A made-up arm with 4 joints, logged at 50 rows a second.
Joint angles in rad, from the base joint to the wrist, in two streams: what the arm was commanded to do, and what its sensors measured. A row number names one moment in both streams.
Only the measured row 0 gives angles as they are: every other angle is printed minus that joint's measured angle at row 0.
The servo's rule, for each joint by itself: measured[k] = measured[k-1] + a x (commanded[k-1-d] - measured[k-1]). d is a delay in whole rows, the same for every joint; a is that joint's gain. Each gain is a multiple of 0.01, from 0.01 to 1. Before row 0 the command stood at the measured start. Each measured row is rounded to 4 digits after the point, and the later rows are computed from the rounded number. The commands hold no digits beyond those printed.
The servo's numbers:
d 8
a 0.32 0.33 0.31 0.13
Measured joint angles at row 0:
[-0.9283, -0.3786, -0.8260, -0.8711]
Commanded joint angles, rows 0 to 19:
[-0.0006, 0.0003, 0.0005, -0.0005]
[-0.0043, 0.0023, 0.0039, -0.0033]
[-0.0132, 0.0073, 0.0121, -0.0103]
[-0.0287, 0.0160, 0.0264, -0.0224]
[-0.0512, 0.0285, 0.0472, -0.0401]
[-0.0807, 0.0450, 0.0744, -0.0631]
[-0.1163, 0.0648, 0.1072, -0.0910]
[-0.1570, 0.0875, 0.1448, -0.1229]
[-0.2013, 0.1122, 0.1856, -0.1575]
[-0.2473, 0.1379, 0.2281, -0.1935]
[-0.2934, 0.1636, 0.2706, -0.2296]
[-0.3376, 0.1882, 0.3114, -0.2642]
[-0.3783, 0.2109, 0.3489, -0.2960]
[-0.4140, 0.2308, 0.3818, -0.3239]
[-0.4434, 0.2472, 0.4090, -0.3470]
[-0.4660, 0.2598, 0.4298, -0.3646]
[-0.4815, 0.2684, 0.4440, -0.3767]
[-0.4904, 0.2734, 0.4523, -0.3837]
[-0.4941, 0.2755, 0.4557, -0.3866]
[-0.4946, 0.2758, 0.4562, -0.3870]
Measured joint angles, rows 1 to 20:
[0.0000, 0.0000, 0.0000, 0.0000]
[0.0000, 0.0000, 0.0000, 0.0000]
[0.0000, 0.0000, 0.0000, 0.0000]
[0.0000, 0.0000, 0.0000, 0.0000]
[0.0000, 0.0000, 0.0000, 0.0000]
[0.0000, 0.0000, 0.0000, 0.0000]
[0.0000, 0.0000, 0.0000, 0.0000]
[0.0000, 0.0000, 0.0000, 0.0000]
[-0.0002, 0.0001, 0.0002, -0.0001]
[-0.0015, 0.0008, 0.0013, -0.0005]
[-0.0052, 0.0029, 0.0046, -0.0018]
[-0.0127, 0.0072, 0.0114, -0.0045]
[-0.0250, 0.0142, 0.0225, -0.0091]
[-0.0428, 0.0244, 0.0386, -0.0161]
[-0.0663, 0.0377, 0.0599, -0.0258]
[-0.0953, 0.0541, 0.0862, -0.0384]
[-0.1292, 0.0733, 0.1170, -0.0539]
[-0.1670, 0.0946, 0.1514, -0.0720]
[-0.2074, 0.1174, 0.1884, -0.0925]
[-0.2491, 0.1408, 0.2265, -0.1148]

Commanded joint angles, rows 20 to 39:
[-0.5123, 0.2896, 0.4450, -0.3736]
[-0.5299, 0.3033, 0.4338, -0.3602]
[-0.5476, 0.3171, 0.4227, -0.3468]
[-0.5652, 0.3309, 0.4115, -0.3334]
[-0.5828, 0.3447, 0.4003, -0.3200]
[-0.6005, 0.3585, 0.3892, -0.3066]
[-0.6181, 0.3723, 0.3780, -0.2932]
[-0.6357, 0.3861, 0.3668, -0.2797]
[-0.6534, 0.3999, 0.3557, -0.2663]
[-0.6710, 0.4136, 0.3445, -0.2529]
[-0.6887, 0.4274, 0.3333, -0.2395]
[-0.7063, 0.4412, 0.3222, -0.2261]
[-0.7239, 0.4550, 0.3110, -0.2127]
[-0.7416, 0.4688, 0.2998, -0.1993]
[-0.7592, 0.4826, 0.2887, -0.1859]
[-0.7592, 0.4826, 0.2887, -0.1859]
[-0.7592, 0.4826, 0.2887, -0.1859]
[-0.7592, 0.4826, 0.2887, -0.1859]
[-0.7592, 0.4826, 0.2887, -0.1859]
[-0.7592, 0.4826, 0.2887, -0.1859]
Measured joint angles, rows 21 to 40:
[-0.2904, 0.1639, 0.2644, -0.1384]
[-0.3300, 0.1860, 0.3008, -0.1625]
[-0.3663, 0.2062, 0.3343, -0.1865]
[-0.3982, 0.2239, 0.3639, -0.2097]
[-0.4249, 0.2386, 0.3887, -0.2314]
[-0.4459, 0.2501, 0.4084, -0.2512]
[-0.4613, 0.2585, 0.4231, -0.2688]
[-0.4720, 0.2642, 0.4334, -0.2842]
[-0.4849, 0.2726, 0.4370, -0.2958]
[-0.4993, 0.2827, 0.4360, -0.3042]
[-0.5148, 0.2941, 0.4319, -0.3097]
[-0.5309, 0.3062, 0.4256, -0.3128]
[-0.5475, 0.3189, 0.4178, -0.3137]
[-0.5645, 0.3320, 0.4089, -0.3128]
[-0.5817, 0.3453, 0.3993, -0.3103]
[-0.5990, 0.3588, 0.3892, -0.3063]
[-0.6164, 0.3724, 0.3788, -0.3011]
[-0.6339, 0.3860, 0.3682, -0.2948]
[-0.6514, 0.3997, 0.3574, -0.2876]
[-0.6690, 0.4134, 0.3465, -0.2796]

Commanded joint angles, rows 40 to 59:
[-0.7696, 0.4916, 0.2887, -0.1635]
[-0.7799, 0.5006, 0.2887, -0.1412]
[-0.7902, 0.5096, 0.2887, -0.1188]
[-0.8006, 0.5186, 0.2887, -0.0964]
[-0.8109, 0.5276, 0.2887, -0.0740]
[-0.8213, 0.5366, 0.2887, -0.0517]
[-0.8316, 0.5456, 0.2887, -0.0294]
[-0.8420, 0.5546, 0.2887, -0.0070]
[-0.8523, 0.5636, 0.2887, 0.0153]
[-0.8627, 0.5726, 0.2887, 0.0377]
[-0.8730, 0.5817, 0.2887, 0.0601]
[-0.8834, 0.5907, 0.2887, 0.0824]
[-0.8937, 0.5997, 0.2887, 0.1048]
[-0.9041, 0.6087, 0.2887, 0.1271]
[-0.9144, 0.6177, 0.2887, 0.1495]
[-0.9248, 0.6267, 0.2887, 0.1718]
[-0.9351, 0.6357, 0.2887, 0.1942]
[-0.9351, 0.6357, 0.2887, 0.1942]
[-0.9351, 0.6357, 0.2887, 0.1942]
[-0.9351, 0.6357, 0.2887, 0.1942]
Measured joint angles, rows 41 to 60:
[-0.6866, 0.4271, 0.3355, -0.2709]
[-0.7042, 0.4409, 0.3244, -0.2616]
[-0.7218, 0.4547, 0.3133, -0.2518]
[-0.7338, 0.4639, 0.3057, -0.2432]
[-0.7419, 0.4701, 0.3004, -0.2358]
[-0.7474, 0.4742, 0.2968, -0.2293]
[-0.7512, 0.4770, 0.2943, -0.2237]
[-0.7538, 0.4788, 0.2926, -0.2188]
[-0.7589, 0.4830, 0.2914, -0.2116]
[-0.7656, 0.4888, 0.2906, -0.2024]
[-0.7735, 0.4957, 0.2900, -0.1915]
[-0.7822, 0.5033, 0.2896, -0.1791]
[-0.7914, 0.5113, 0.2893, -0.1654]
[-0.8010, 0.5196, 0.2891, -0.1506]
[-0.8108, 0.5282, 0.2890, -0.1348]
[-0.8208, 0.5369, 0.2889, -0.1182]
[-0.8309, 0.5457, 0.2888, -0.1008]
[-0.8411, 0.5546, 0.2888, -0.0828]
[-0.8513, 0.5635, 0.2888, -0.0642]
[-0.8616, 0.5725, 0.2888, -0.0451]

